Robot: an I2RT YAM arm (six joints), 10 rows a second.
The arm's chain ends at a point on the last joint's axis. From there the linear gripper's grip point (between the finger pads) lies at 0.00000 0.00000 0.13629 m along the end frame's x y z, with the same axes.
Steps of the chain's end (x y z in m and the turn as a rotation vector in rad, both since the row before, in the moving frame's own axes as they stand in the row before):
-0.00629 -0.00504 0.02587 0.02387 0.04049 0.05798
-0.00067 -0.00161 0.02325 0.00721 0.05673 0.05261
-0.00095 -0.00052 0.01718 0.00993 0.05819 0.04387
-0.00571 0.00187 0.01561 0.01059 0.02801 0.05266
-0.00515 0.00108 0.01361 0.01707 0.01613 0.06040
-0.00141 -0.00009 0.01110 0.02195 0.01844 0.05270
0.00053 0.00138 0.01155 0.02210 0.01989 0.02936
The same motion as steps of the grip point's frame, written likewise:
-0.00068 -0.00813 0.02572 0.02387 0.04049 0.05798
0.00708 -0.00239 0.02303 0.00721 0.05673 0.05261
0.00700 -0.00170 0.01694 0.00993 0.05819 0.04387
-0.00186 0.00053 0.01555 0.01059 0.02801 0.05266
-0.00288 -0.00118 0.01357 0.01707 0.01613 0.06040
0.00118 -0.00301 0.01104 0.02195 0.01844 0.05270
0.00328 -0.00159 0.01149 0.02210 0.01989 0.02936

